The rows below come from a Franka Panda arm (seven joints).
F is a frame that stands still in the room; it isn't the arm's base.
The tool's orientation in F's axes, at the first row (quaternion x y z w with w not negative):
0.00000, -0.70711, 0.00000, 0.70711
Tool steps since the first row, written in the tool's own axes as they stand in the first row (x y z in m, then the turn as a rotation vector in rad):
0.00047, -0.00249, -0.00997, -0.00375, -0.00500, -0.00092
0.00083, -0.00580, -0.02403, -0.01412, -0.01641, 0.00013
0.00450, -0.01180, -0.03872, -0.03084, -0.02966, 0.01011
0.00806, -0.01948, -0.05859, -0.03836, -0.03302, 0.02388
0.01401, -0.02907, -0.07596, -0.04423, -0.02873, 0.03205
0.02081, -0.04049, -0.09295, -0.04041, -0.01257, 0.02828
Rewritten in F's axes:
0.00997, -0.00249, 0.00047, 0.00092, -0.00500, -0.00375
0.02403, -0.00580, 0.00083, -0.00013, -0.01641, -0.01412
0.03872, -0.01180, 0.00450, -0.01011, -0.02966, -0.03084
0.05859, -0.01948, 0.00806, -0.02388, -0.03302, -0.03836
0.07596, -0.02907, 0.01401, -0.03205, -0.02873, -0.04423
0.09295, -0.04049, 0.02081, -0.02828, -0.01257, -0.04041

